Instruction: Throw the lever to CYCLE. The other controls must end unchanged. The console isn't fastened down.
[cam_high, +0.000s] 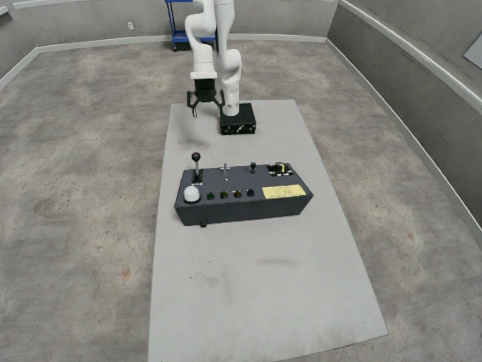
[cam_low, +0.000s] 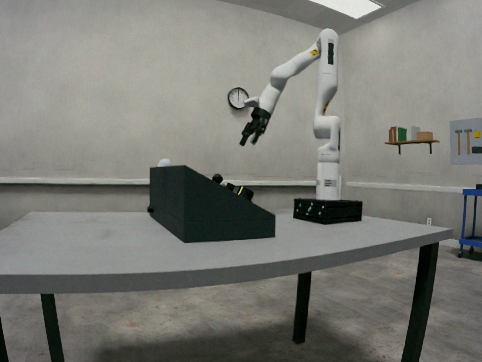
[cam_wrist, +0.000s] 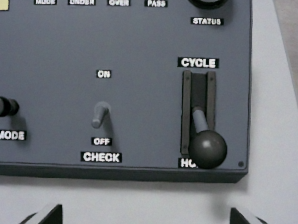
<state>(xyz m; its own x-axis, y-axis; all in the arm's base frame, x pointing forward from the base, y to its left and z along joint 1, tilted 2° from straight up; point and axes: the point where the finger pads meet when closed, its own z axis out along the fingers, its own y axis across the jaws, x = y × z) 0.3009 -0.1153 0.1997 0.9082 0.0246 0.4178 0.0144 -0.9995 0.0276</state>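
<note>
My gripper is now 160 mm above the lever, 130 mm short of it and 60 mm to the left of it. The rest, counted from my hand: mode knob 180 mm to the left, 180 mm below, 150 mm ahead; check toggle 170 mm below, 150 mm ahead, 60 mm to the left; rotary dial 300 mm to the left, 170 mm below, 160 mm ahead.
</note>
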